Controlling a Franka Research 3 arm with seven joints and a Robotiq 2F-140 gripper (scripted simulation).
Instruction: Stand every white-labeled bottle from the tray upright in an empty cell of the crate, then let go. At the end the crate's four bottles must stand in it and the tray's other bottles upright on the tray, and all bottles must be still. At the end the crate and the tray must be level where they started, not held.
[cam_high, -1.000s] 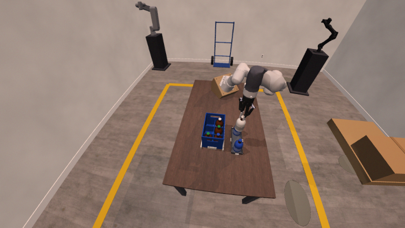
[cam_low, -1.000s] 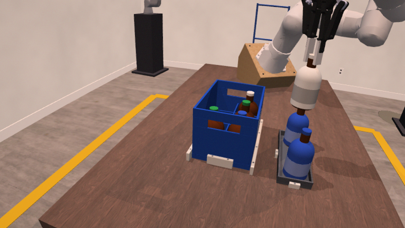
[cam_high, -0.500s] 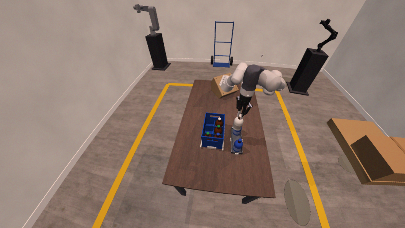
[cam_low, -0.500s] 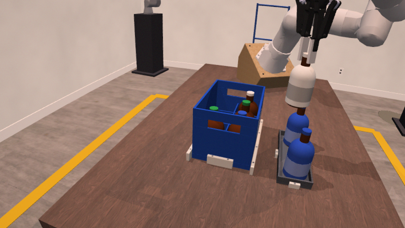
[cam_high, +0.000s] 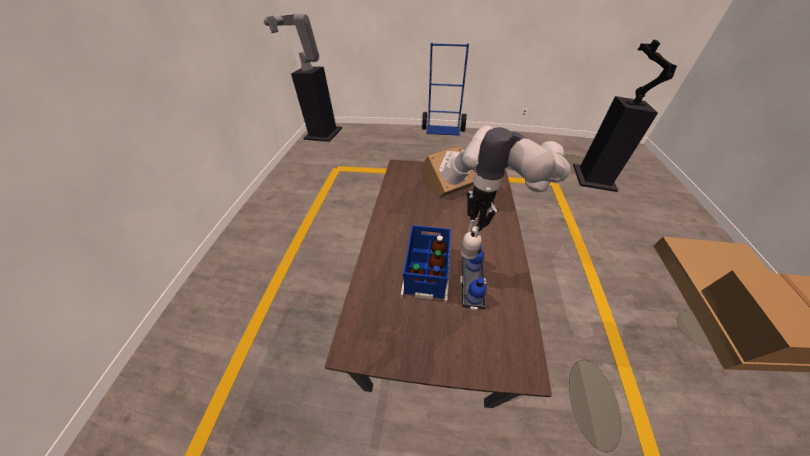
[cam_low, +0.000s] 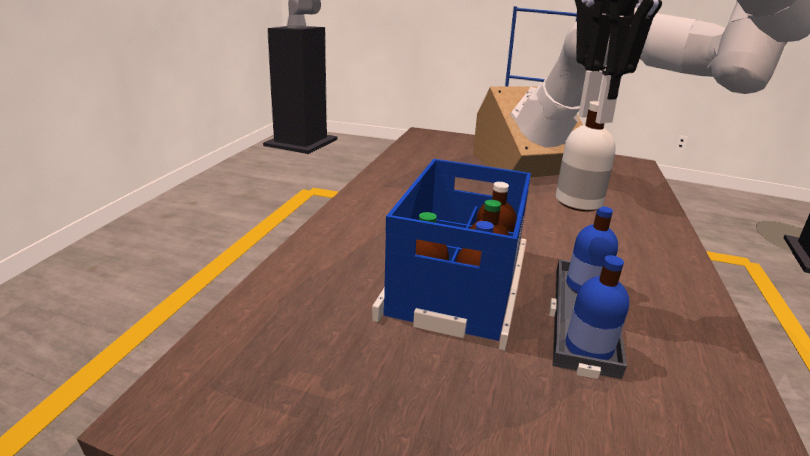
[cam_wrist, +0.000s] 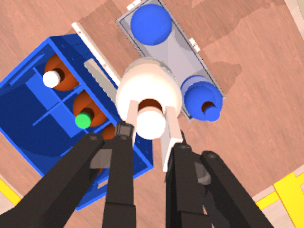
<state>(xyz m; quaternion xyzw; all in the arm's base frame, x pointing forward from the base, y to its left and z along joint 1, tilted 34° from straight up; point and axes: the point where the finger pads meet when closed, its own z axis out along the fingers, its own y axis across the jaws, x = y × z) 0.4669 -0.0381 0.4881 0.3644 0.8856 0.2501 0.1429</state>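
Right now the white-labeled bottle is 9 cm below my hand. Also, from my hand: blue-labeled bottle: 27 cm below, 10 cm ahead, 6 cm to the left; blue crate: 27 cm below, 17 cm to the right, 1 cm ahead.
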